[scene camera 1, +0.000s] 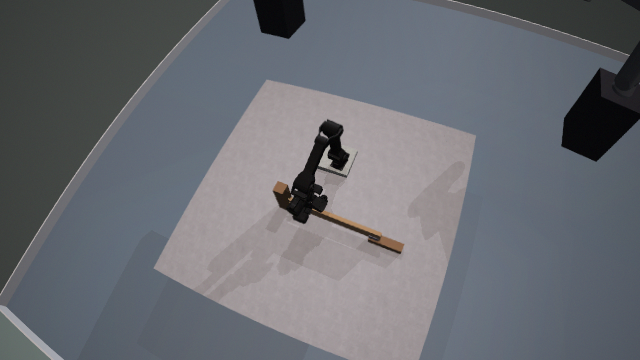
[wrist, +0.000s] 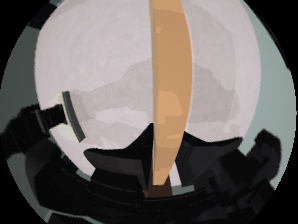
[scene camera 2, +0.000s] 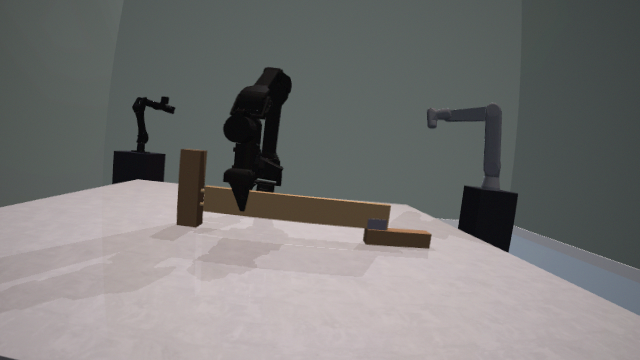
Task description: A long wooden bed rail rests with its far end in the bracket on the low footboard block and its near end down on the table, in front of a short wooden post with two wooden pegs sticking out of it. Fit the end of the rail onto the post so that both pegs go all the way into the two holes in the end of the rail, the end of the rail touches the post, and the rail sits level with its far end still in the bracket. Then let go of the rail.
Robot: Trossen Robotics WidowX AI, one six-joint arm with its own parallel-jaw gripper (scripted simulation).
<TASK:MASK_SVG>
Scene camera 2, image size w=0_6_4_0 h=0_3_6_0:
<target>my gripper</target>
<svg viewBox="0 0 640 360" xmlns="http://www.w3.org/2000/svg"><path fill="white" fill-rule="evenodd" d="M236 143L235 147L233 147L233 152L235 152L234 165L224 172L223 182L230 184L240 211L245 211L249 190L252 191L253 187L260 182L255 180L255 177L263 178L265 175L271 180L277 181L283 167L280 166L280 160L276 158L271 161L264 158L260 145Z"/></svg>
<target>wooden bed rail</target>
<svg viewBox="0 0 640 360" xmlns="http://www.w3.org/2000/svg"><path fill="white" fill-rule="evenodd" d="M205 186L203 212L349 228L367 228L368 219L374 218L387 220L386 230L388 230L391 206L387 204L249 190L245 211L240 211L231 188Z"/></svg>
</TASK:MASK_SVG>
